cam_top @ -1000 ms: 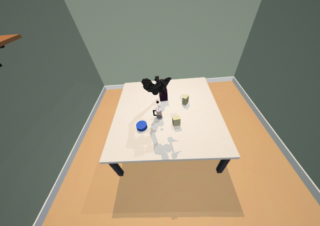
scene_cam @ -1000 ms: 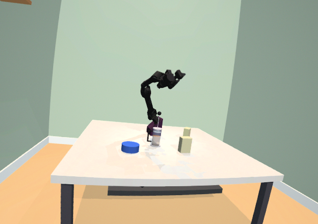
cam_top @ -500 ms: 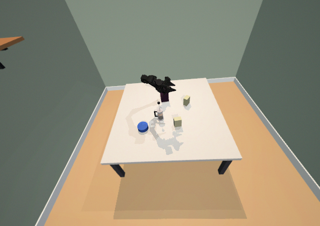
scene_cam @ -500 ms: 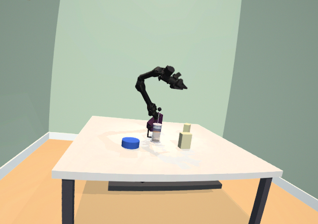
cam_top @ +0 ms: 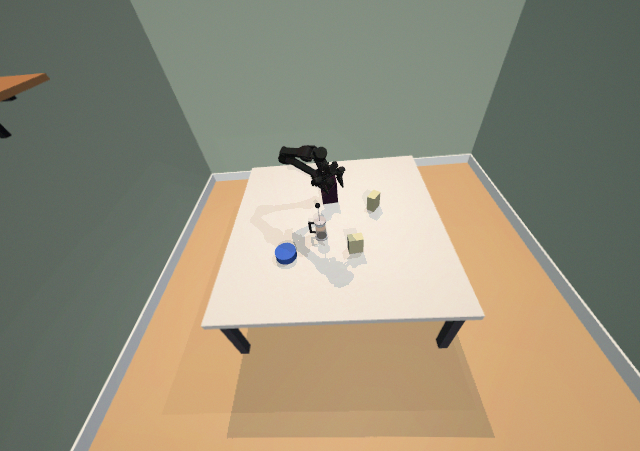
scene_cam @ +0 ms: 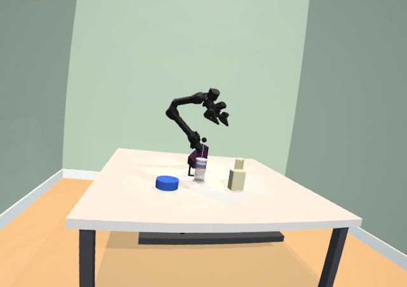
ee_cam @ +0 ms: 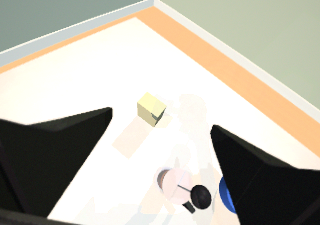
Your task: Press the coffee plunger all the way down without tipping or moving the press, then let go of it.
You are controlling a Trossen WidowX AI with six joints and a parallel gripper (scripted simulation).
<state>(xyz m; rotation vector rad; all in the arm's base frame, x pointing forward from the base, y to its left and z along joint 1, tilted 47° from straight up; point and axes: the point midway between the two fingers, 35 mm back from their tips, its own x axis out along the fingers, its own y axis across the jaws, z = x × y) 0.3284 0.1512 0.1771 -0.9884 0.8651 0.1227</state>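
Right now the glass coffee press is 230 mm below my gripper tip, 120 mm to the right of it and 30 mm behind it.
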